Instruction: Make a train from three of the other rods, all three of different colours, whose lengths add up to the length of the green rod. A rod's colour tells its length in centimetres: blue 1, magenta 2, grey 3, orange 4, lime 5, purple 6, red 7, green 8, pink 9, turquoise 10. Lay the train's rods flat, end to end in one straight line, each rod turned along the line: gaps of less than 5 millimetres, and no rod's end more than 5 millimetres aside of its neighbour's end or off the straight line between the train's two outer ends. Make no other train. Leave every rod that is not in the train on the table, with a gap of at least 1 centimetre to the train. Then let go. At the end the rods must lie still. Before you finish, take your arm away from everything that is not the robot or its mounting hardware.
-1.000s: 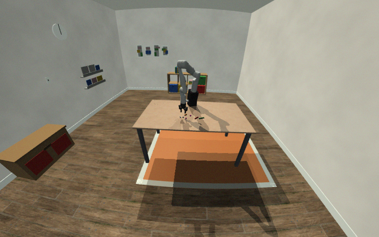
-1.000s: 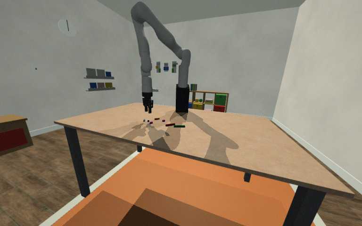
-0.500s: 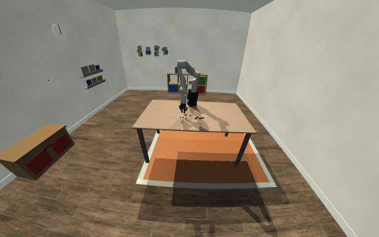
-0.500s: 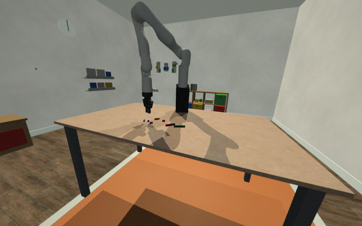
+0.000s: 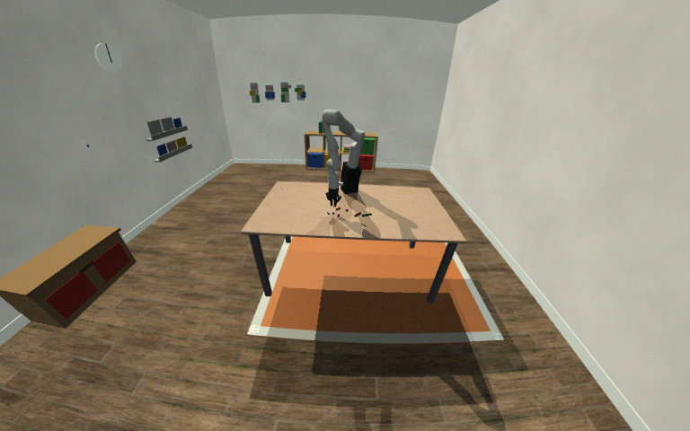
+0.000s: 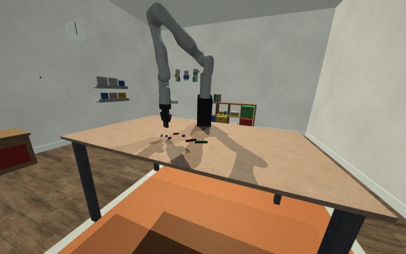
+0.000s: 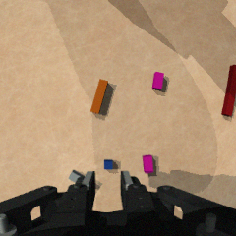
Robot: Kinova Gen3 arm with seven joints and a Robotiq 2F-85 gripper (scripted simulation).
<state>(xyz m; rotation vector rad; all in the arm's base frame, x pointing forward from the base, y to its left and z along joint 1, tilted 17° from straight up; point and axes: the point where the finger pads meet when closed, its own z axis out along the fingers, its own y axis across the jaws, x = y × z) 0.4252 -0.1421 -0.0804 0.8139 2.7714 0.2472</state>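
My hand is 8 cm above the blue rod. The rest, counted from my hand: grey rod (4 cm to the right, 8 cm below); red rod (1 cm ahead, 19 cm to the left, 8 cm below); orange rod (8 cm behind, 3 cm to the left, 8 cm below).
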